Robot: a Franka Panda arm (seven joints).
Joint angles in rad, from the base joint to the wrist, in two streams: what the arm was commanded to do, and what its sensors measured. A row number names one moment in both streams.
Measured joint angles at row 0: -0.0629 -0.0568 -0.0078 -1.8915 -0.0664 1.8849 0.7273
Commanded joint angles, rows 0 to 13: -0.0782 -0.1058 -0.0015 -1.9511 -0.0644 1.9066 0.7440; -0.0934 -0.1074 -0.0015 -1.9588 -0.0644 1.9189 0.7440; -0.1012 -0.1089 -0.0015 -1.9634 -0.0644 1.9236 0.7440; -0.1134 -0.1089 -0.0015 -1.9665 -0.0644 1.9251 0.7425; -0.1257 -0.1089 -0.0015 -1.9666 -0.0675 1.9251 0.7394; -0.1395 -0.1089 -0.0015 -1.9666 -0.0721 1.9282 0.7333; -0.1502 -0.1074 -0.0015 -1.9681 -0.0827 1.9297 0.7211; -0.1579 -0.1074 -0.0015 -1.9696 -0.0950 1.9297 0.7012; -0.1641 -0.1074 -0.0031 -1.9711 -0.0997 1.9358 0.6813; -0.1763 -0.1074 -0.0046 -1.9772 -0.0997 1.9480 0.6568; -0.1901 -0.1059 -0.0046 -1.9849 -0.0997 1.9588 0.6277; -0.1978 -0.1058 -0.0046 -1.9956 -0.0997 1.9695 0.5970; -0.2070 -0.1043 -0.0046 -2.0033 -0.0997 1.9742 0.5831; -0.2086 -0.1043 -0.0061 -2.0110 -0.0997 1.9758 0.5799
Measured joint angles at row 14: -0.1841 -0.0850 -0.0125 -1.9648 -0.0859 1.9423 0.6236
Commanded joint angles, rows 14 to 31: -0.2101 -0.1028 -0.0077 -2.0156 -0.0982 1.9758 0.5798; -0.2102 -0.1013 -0.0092 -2.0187 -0.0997 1.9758 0.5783; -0.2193 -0.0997 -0.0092 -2.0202 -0.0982 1.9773 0.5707; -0.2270 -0.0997 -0.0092 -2.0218 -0.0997 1.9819 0.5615; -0.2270 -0.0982 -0.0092 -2.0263 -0.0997 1.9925 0.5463; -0.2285 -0.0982 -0.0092 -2.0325 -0.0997 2.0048 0.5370; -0.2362 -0.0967 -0.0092 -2.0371 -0.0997 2.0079 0.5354; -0.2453 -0.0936 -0.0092 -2.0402 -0.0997 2.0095 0.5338; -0.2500 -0.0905 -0.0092 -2.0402 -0.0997 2.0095 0.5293; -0.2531 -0.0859 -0.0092 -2.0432 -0.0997 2.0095 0.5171; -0.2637 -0.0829 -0.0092 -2.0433 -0.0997 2.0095 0.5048; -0.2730 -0.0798 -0.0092 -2.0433 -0.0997 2.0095 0.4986; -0.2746 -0.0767 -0.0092 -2.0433 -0.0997 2.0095 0.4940; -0.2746 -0.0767 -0.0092 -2.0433 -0.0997 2.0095 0.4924; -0.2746 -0.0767 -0.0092 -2.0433 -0.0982 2.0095 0.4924; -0.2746 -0.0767 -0.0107 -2.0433 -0.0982 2.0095 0.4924; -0.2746 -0.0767 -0.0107 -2.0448 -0.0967 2.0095 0.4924; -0.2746 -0.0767 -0.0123 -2.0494 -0.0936 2.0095 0.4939
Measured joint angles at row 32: -0.2675 -0.0684 -0.0173 -2.0335 -0.0863 1.9911 0.5043
